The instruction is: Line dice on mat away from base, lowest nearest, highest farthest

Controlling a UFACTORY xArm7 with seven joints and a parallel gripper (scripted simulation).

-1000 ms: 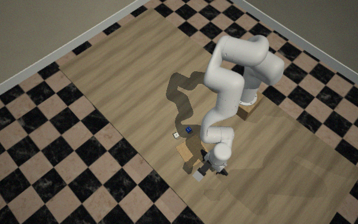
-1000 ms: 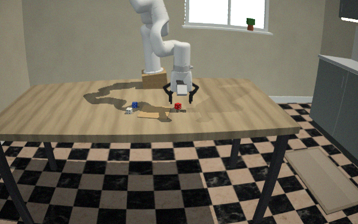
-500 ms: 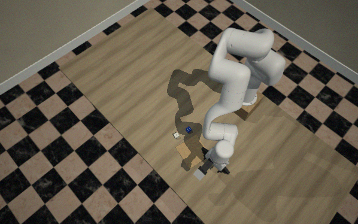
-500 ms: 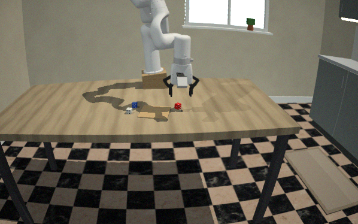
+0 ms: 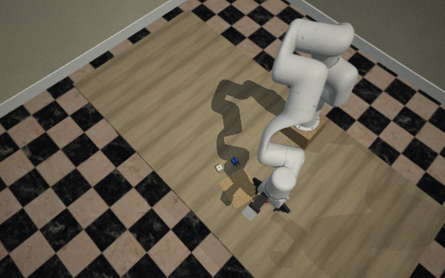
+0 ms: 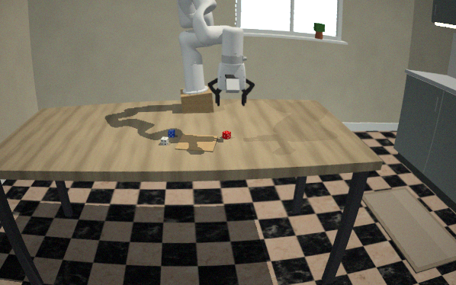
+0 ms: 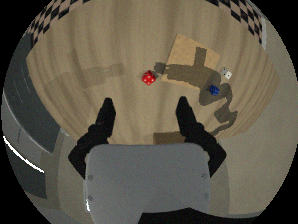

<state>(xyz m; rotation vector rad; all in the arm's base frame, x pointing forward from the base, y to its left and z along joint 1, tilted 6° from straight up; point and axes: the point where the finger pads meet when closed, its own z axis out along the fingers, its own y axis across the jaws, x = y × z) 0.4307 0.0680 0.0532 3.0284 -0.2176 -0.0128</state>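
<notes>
Right now my hand is 250 mm to the left of the white die, 140 mm above it and 30 mm past it. From my hand the other things lie so: blue die 210 mm to the right, 140 mm below, 100 mm behind; red die 140 mm below, 40 mm behind; tan mat 160 mm below, 120 mm to the right, 20 mm behind.
</notes>
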